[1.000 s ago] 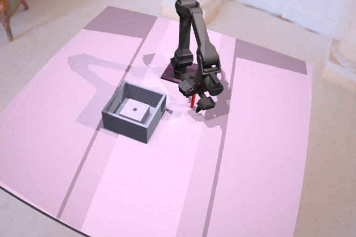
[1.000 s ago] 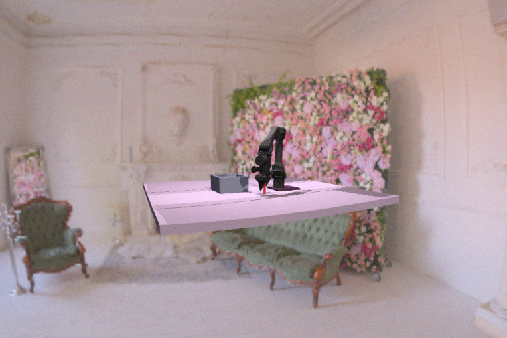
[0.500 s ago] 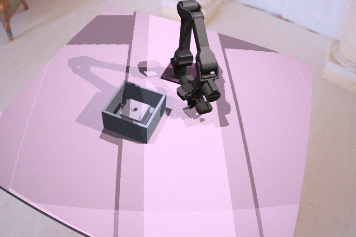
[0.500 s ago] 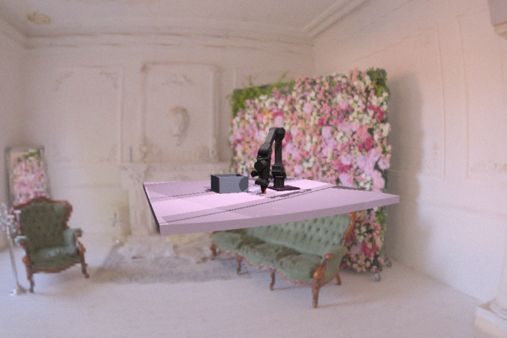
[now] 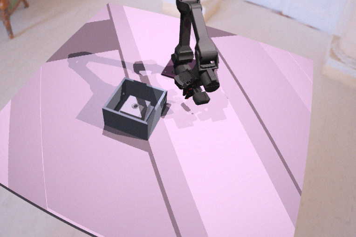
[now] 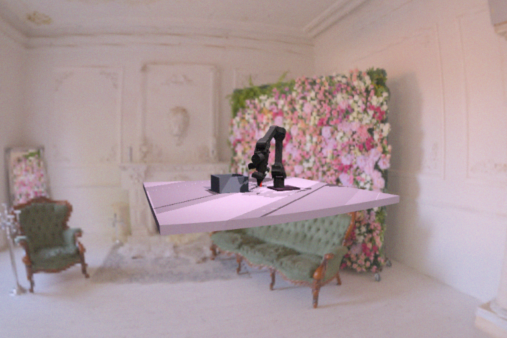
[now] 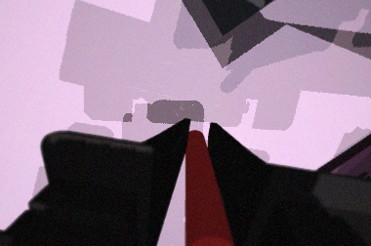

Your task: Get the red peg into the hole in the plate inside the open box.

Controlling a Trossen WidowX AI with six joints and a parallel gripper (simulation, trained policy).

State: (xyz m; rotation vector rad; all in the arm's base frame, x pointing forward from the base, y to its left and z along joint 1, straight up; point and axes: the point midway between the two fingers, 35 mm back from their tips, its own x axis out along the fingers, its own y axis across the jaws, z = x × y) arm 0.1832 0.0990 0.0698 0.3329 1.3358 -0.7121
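My gripper tip is now 14 cm short of the plate and 15 cm to the left of it. Round my gripper tip: red peg (1 cm behind, 1 cm to the left, 3 cm above); grey box (14 cm ahead, 15 cm to the right, 2 cm below).
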